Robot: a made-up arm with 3 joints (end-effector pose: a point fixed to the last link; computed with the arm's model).
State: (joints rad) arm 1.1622 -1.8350 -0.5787
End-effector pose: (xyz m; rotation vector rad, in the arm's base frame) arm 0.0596 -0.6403 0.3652 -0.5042 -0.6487 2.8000
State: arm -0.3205 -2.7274 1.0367
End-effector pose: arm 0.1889 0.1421 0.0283 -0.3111 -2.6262 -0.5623
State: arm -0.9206 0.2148 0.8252
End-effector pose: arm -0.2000 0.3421 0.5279 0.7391 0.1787 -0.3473
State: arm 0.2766 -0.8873 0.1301
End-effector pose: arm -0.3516 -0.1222 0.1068 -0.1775 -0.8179 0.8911
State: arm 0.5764 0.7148 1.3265
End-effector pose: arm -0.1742 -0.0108 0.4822 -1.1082 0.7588 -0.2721
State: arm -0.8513 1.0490 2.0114
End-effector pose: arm -0.0591 0.1947 0.5205 -0.3034 1.4007 -0.1928
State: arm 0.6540 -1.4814 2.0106
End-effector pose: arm -0.0993 -0.3469 0.1422 -0.6144 -1.4166 -0.6182
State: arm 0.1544 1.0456 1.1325
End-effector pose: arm -0.0822 0.0784 0.5075 -0.4800 1.1364 -0.1949
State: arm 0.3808 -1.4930 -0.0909
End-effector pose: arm -0.2076 -0.2628 -0.0026 -0.3658 -1.2689 1.4168
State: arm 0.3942 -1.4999 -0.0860
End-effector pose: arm -0.2044 -0.2715 0.0005 -0.3730 -1.2694 1.4270
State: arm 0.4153 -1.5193 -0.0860
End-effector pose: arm -0.1966 -0.2861 0.0044 -0.3860 -1.2754 1.4545
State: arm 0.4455 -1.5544 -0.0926
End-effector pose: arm -0.1828 -0.3075 0.0097 -0.4058 -1.2881 1.5040
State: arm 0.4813 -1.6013 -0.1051
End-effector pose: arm -0.1641 -0.3328 0.0166 -0.4294 -1.3057 1.5702
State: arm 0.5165 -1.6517 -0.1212
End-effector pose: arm -0.1435 -0.3571 0.0242 -0.4526 -1.3245 1.6418
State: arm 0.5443 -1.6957 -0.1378
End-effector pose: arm -0.1253 -0.3759 0.0310 -0.4714 -1.3408 1.7047
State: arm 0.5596 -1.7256 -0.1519
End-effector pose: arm -0.1131 -0.3864 0.0347 -0.4831 -1.3523 1.7471
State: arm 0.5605 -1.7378 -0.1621
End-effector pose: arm -0.1088 -0.3878 0.0342 -0.4869 -1.3581 1.7638
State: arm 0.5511 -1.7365 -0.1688
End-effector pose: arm -0.1104 -0.3829 0.0306 -0.4847 -1.3595 1.7609
